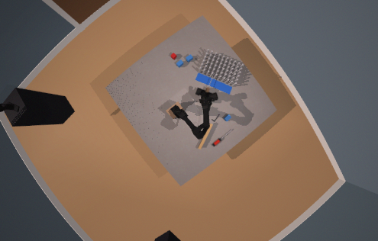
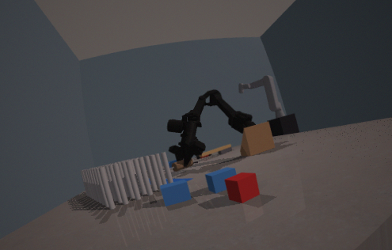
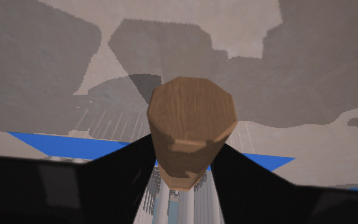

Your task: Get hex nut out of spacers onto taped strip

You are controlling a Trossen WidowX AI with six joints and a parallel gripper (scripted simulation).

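Right now the blue taped strip is 12 cm ahead of my gripper tip, 2 cm to the left of it and 3 cm below it. Round my gripper tip: red cube (2 cm behind, 48 cm to the left, 1 cm below).
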